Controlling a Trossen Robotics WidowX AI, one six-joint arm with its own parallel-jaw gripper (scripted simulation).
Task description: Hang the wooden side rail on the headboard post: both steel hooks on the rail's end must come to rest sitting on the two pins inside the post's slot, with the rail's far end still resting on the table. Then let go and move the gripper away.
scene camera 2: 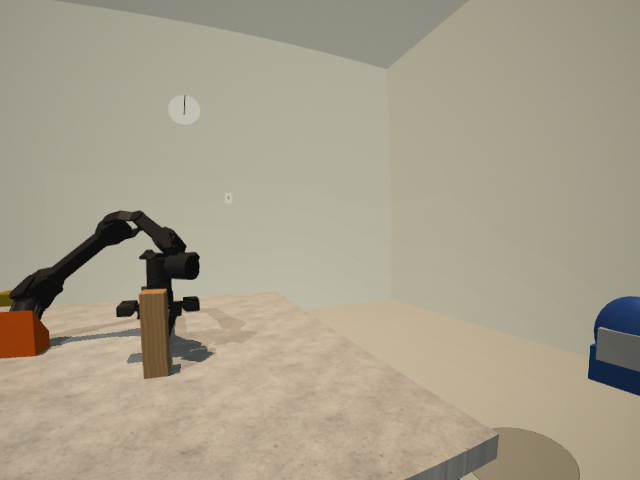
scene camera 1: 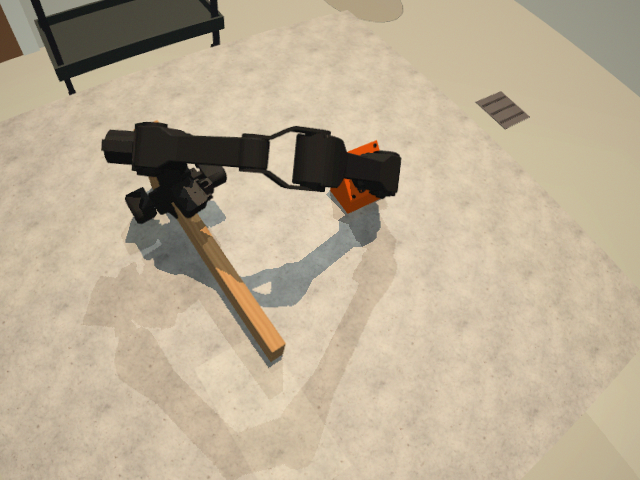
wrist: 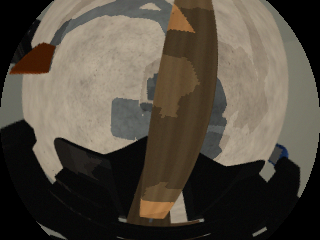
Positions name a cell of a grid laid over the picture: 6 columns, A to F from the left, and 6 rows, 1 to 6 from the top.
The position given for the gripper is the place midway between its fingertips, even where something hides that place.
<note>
In view: the gripper (scene camera 1: B3) and a wooden side rail (scene camera 1: C5).
The wooden side rail also shows in the wrist view (wrist: D3). The gripper is seen too in scene camera 2 (scene camera 2: B5) and in the wrist view (wrist: D4).
</note>
